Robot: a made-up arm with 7 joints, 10 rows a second.
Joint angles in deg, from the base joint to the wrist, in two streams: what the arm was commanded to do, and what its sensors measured. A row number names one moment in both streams.
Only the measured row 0 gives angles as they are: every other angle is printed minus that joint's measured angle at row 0.
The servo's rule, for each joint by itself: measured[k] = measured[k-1] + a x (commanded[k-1-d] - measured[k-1]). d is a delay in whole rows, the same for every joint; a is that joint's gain. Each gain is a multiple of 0.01, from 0.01 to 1. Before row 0 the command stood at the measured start. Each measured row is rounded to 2 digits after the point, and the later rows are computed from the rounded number. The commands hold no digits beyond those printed.
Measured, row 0:
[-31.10, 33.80, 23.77, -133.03, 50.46, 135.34, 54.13]
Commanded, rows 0 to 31:
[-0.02, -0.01, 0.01, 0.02, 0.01, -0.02, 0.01]
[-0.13, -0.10, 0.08, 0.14, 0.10, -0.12, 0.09]
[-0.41, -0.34, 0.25, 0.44, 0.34, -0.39, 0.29]
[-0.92, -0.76, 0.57, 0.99, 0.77, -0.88, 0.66]
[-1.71, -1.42, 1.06, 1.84, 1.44, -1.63, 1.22]
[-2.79, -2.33, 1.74, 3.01, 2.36, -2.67, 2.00]
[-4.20, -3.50, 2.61, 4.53, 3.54, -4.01, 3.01]
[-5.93, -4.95, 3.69, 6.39, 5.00, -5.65, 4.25]
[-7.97, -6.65, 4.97, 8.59, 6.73, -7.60, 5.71]
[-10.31, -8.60, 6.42, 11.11, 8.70, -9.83, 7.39]
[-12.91, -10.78, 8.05, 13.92, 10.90, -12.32, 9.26]
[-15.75, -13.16, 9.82, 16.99, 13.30, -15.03, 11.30]
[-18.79, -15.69, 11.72, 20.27, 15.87, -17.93, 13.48]
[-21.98, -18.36, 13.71, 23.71, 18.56, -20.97, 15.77]
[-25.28, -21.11, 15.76, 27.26, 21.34, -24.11, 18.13]
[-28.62, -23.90, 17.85, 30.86, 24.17, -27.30, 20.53]
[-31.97, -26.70, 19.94, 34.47, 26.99, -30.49, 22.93]
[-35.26, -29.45, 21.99, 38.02, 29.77, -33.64, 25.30]
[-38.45, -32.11, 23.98, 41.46, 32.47, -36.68, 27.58]
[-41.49, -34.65, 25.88, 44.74, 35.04, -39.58, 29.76]
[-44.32, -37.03, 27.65, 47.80, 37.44, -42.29, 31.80]
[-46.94, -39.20, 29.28, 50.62, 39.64, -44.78, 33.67]
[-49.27, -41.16, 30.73, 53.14, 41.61, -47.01, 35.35]
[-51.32, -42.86, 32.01, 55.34, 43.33, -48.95, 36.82]
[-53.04, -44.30, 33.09, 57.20, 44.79, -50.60, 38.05]
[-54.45, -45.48, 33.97, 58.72, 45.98, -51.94, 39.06]
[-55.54, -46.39, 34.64, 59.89, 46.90, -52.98, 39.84]
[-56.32, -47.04, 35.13, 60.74, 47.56, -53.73, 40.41]
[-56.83, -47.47, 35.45, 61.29, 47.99, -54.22, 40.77]
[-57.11, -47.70, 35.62, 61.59, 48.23, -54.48, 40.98]
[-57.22, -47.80, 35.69, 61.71, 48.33, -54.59, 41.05]
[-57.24, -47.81, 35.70, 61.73, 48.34, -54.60, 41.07]
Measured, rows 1 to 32:
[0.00, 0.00, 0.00, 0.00, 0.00, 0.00, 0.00]
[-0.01, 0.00, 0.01, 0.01, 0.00, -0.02, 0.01]
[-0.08, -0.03, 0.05, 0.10, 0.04, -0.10, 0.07]
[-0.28, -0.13, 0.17, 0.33, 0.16, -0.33, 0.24]
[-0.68, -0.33, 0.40, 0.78, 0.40, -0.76, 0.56]
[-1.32, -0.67, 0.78, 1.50, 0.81, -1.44, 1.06]
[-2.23, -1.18, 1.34, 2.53, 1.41, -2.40, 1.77]
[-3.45, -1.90, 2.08, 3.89, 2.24, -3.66, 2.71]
[-4.99, -2.85, 3.01, 5.59, 3.32, -5.21, 3.88]
[-6.84, -4.03, 4.15, 7.63, 4.65, -7.07, 5.27]
[-8.99, -5.45, 5.47, 10.00, 6.23, -9.22, 6.88]
[-11.42, -7.10, 6.97, 12.67, 8.05, -11.64, 8.69]
[-14.10, -8.98, 8.62, 15.61, 10.10, -14.28, 10.67]
[-17.01, -11.06, 10.42, 18.78, 12.35, -17.13, 12.81]
[-20.09, -13.32, 12.33, 22.13, 14.77, -20.13, 15.06]
[-23.31, -15.73, 14.32, 25.62, 17.33, -23.23, 17.39]
[-26.60, -18.26, 16.37, 29.18, 20.00, -26.40, 19.78]
[-29.93, -20.88, 18.44, 32.78, 22.73, -29.59, 22.17]
[-33.23, -23.54, 20.50, 36.34, 25.48, -32.75, 24.55]
[-36.47, -26.20, 22.52, 39.82, 28.21, -35.82, 26.85]
[-39.58, -28.82, 24.47, 43.17, 30.87, -38.75, 29.06]
[-42.52, -31.37, 26.31, 46.32, 33.43, -41.51, 31.14]
[-45.26, -33.80, 28.03, 49.24, 35.85, -44.06, 33.06]
[-47.75, -36.08, 29.60, 51.89, 38.10, -46.36, 34.80]
[-49.96, -38.18, 31.00, 54.24, 40.14, -48.38, 36.34]
[-51.87, -40.08, 32.21, 56.25, 41.95, -50.11, 37.64]
[-53.47, -41.75, 33.23, 57.93, 43.52, -51.54, 38.72]
[-54.75, -43.19, 34.05, 59.26, 44.84, -52.66, 39.57]
[-55.72, -44.38, 34.68, 60.27, 45.90, -53.49, 40.21]
[-56.41, -45.34, 35.13, 60.96, 46.72, -54.06, 40.64]
[-56.84, -46.07, 35.41, 61.39, 47.31, -54.39, 40.90]
[-57.08, -46.61, 35.57, 61.61, 47.71, -54.55, 41.01]
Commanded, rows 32 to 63:
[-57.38, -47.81, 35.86, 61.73, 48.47, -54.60, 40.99]
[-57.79, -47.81, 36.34, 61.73, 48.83, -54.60, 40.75]
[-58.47, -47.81, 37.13, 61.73, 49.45, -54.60, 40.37]
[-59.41, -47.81, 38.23, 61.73, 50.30, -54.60, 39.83]
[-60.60, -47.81, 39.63, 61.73, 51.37, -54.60, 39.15]
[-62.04, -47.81, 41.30, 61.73, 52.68, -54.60, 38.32]
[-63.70, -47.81, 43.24, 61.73, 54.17, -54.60, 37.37]
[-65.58, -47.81, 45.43, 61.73, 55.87, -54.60, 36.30]
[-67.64, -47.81, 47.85, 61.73, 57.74, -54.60, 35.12]
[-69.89, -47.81, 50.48, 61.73, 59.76, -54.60, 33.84]
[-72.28, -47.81, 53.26, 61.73, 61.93, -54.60, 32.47]
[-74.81, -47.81, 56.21, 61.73, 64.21, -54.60, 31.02]
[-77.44, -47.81, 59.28, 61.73, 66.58, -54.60, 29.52]
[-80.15, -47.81, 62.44, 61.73, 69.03, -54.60, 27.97]
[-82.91, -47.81, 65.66, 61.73, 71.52, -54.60, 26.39]
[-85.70, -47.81, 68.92, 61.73, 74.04, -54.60, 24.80]
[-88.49, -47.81, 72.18, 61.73, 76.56, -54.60, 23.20]
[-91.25, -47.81, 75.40, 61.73, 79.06, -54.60, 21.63]
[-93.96, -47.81, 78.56, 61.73, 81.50, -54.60, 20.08]
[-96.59, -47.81, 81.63, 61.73, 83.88, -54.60, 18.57]
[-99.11, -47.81, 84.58, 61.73, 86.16, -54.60, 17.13]
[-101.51, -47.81, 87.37, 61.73, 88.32, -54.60, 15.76]
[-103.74, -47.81, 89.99, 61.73, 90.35, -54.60, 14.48]
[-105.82, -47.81, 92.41, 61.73, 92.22, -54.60, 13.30]
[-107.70, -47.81, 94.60, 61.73, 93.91, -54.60, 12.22]
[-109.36, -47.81, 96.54, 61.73, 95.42, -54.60, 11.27]
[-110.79, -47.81, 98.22, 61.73, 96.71, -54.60, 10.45]
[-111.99, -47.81, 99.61, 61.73, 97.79, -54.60, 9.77]
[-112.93, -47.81, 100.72, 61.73, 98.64, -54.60, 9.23]
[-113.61, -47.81, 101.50, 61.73, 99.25, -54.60, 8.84]
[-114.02, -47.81, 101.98, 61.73, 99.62, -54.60, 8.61]
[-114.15, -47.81, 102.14, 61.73, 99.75, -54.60, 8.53]
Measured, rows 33 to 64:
[-57.18, -46.98, 35.65, 61.69, 47.96, -54.59, 41.06]
[-57.30, -47.24, 35.77, 61.72, 48.16, -54.60, 41.01]
[-57.60, -47.42, 36.10, 61.73, 48.42, -54.60, 40.81]
[-58.14, -47.54, 36.70, 61.73, 48.82, -54.60, 40.48]
[-58.93, -47.62, 37.59, 61.73, 49.40, -54.60, 39.99]
[-59.97, -47.68, 38.77, 61.73, 50.17, -54.60, 39.35]
[-61.25, -47.72, 40.24, 61.73, 51.15, -54.60, 38.57]
[-62.77, -47.75, 41.98, 61.73, 52.33, -54.60, 37.66]
[-64.51, -47.77, 43.98, 61.73, 53.71, -54.60, 36.63]
[-66.45, -47.78, 46.22, 61.73, 55.28, -54.60, 35.48]
[-68.58, -47.79, 48.69, 61.73, 57.03, -54.60, 34.23]
[-70.87, -47.80, 51.34, 61.73, 58.94, -54.60, 32.89]
[-73.31, -47.80, 54.16, 61.73, 61.00, -54.60, 31.47]
[-75.87, -47.80, 57.13, 61.73, 63.18, -54.60, 29.99]
[-78.52, -47.80, 60.21, 61.73, 65.46, -54.60, 28.45]
[-81.24, -47.80, 63.37, 61.73, 67.82, -54.60, 26.88]
[-84.01, -47.80, 66.59, 61.73, 70.25, -54.60, 25.30]
[-86.79, -47.80, 69.83, 61.73, 72.71, -54.60, 23.70]
[-89.56, -47.80, 73.06, 61.73, 75.19, -54.60, 22.13]
[-92.29, -47.80, 76.25, 61.73, 77.65, -54.60, 20.57]
[-94.96, -47.80, 79.37, 61.73, 80.08, -54.60, 19.05]
[-97.53, -47.80, 82.39, 61.73, 82.45, -54.60, 17.59]
[-100.00, -47.80, 85.28, 61.73, 84.74, -54.60, 16.20]
[-102.32, -47.80, 88.01, 61.73, 86.93, -54.60, 14.89]
[-104.49, -47.80, 90.56, 61.73, 88.99, -54.60, 13.68]
[-106.48, -47.80, 92.90, 61.73, 90.91, -54.60, 12.57]
[-108.27, -47.80, 95.01, 61.73, 92.67, -54.60, 11.58]
[-109.83, -47.80, 96.87, 61.73, 94.25, -54.60, 10.72]
[-111.17, -47.80, 98.46, 61.73, 95.63, -54.60, 10.00]
[-112.26, -47.80, 99.77, 61.73, 96.80, -54.60, 9.41]
[-113.10, -47.80, 100.77, 61.73, 97.76, -54.60, 8.98]
[-113.67, -47.80, 101.47, 61.73, 98.49, -54.60, 8.70]

